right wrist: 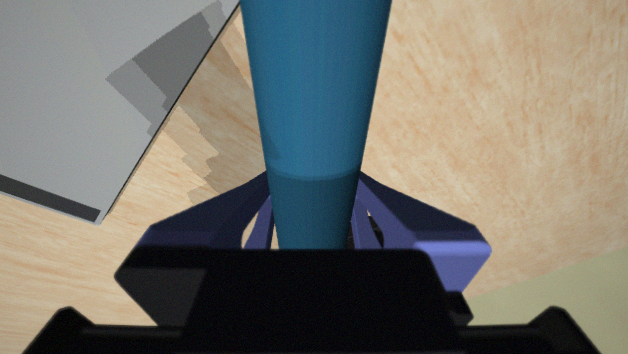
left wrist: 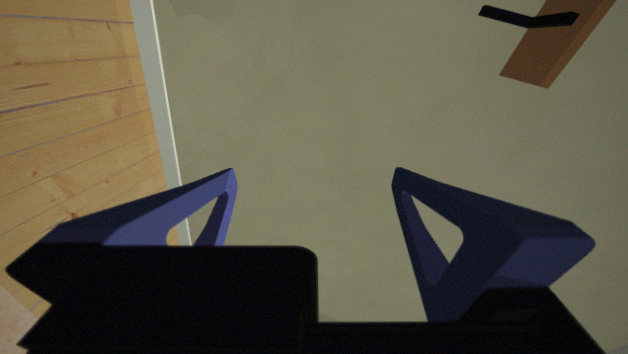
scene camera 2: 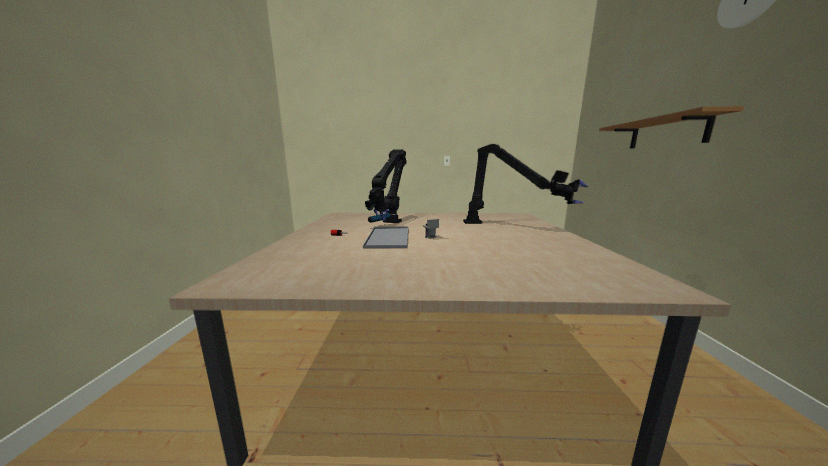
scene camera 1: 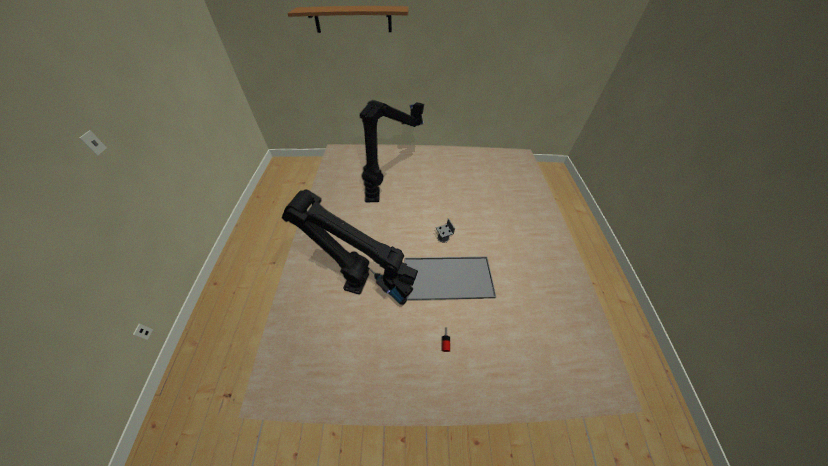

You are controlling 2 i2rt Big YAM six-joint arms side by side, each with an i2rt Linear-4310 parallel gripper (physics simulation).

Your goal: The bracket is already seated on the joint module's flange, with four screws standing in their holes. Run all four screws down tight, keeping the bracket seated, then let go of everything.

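Frame: origin at the left arm's base, x right, y ahead, z up, level; millimetres.
Where they show: left gripper, fingertip midpoint: (left wrist: 314,176) (scene camera 2: 585,194); right gripper, fingertip midpoint: (right wrist: 312,176) (scene camera 2: 381,219) (scene camera 1: 387,288); left arm's base, link origin: (scene camera 2: 472,222) (scene camera 1: 372,195); right arm's base, link origin: (scene camera 2: 392,221) (scene camera 1: 356,281).
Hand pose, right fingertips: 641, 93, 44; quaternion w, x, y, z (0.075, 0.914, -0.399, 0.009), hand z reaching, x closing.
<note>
Each offset is from my right fingertips to the top centre of the thing, as dx, dy, dz. Level surfaces: height alone.
The grey bracket (scene camera 1: 444,230) (scene camera 2: 433,222) sits on the dark joint module @(-300, +296, +20) (scene camera 1: 443,239) (scene camera 2: 430,233), right of the arms in scene camera 1. Dark spots show on its plate; how high the screws stand is too small to tell. My right gripper (scene camera 1: 390,291) (scene camera 2: 383,214) (right wrist: 312,176) is shut on the blue screwdriver @(-10, -8, +43) (scene camera 1: 397,296) (scene camera 2: 377,218) (right wrist: 317,90), low over the table beside the grey tray. The fingers press on both sides of its handle; the black wrist part hides its tip end in the right wrist view. My left gripper (scene camera 2: 581,193) (left wrist: 314,176) is open and empty, raised high at the back.
The grey tray @(-59, +288, -28) (scene camera 1: 491,277) (scene camera 2: 386,247) (right wrist: 55,150) lies between the right gripper and the joint module side of the table @(dz -44) (scene camera 1: 521,358) (scene camera 2: 451,277). A red screwdriver @(+231, +237, -10) (scene camera 1: 445,343) (scene camera 2: 336,232) lies nearer the front in scene camera 1. A wooden shelf (scene camera 1: 347,10) (scene camera 2: 666,119) is on the wall.
</note>
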